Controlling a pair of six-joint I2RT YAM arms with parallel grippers.
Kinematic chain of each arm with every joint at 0, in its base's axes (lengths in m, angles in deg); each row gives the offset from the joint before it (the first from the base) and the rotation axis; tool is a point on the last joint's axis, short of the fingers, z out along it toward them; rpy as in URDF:
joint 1: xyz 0 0 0.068 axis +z
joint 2: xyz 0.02 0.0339 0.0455 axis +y
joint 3: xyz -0.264 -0.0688 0 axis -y
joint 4: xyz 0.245 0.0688 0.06 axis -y
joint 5: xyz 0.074 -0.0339 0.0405 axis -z
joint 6: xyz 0.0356 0 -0.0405 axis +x
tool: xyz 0 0 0 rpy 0 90 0
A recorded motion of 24 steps. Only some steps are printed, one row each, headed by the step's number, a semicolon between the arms.
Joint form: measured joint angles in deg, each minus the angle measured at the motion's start. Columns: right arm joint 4, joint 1, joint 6, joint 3, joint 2, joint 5; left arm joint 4, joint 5, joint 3, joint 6, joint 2, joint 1.
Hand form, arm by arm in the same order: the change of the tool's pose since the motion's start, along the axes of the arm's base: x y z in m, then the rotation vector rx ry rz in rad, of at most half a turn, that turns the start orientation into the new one. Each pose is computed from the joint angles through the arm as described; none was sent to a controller.
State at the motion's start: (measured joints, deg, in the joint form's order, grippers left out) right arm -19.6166 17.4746 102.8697 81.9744 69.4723 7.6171; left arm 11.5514 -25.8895 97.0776 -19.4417 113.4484 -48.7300
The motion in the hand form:
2: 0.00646 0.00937 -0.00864 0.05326 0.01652 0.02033; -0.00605 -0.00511 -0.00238 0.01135 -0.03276 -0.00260
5: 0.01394 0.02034 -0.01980 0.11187 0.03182 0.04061; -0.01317 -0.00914 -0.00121 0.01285 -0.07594 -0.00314
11: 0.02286 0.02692 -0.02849 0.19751 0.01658 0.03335; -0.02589 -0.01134 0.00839 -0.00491 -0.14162 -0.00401
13: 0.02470 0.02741 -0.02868 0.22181 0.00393 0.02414; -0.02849 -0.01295 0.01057 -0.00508 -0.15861 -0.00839
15: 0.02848 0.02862 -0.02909 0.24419 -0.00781 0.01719; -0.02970 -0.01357 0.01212 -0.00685 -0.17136 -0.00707
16: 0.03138 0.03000 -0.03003 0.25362 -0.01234 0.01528; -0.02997 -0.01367 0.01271 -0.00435 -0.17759 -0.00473
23: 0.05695 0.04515 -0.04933 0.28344 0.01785 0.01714; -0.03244 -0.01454 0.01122 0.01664 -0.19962 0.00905
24: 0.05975 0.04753 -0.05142 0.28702 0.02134 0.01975; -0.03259 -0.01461 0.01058 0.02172 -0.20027 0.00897
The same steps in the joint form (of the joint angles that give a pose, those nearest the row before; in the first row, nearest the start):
2: 2.03 1.47 3.23 -1.36 1.05 -0.11; 2.84 -0.98 -1.22 1.99 0.00 -1.01
5: 5.00 3.08 6.75 -3.23 2.30 -0.11; 6.27 -2.03 -2.45 4.15 -0.31 -2.03
11: 10.18 3.76 11.23 -5.33 3.54 0.59; 10.91 -3.30 -4.07 6.82 -1.71 -3.47
13: 11.67 3.78 12.37 -5.64 3.78 1.12; 11.89 -3.37 -4.09 7.72 -1.77 -3.85
15: 13.25 3.78 13.40 -5.66 4.46 1.51; 12.72 -3.56 -4.11 8.33 -1.79 -4.02
16: 14.14 3.85 13.84 -5.64 5.03 1.68; 13.05 -3.72 -4.11 8.76 -1.79 -4.07
23: 18.01 4.72 16.11 -5.42 10.45 2.05; 14.69 -4.79 -4.85 10.86 -1.81 -4.44
24: 18.42 4.92 16.37 -5.29 11.13 2.05; 14.71 -4.81 -4.96 11.10 -1.82 -4.46

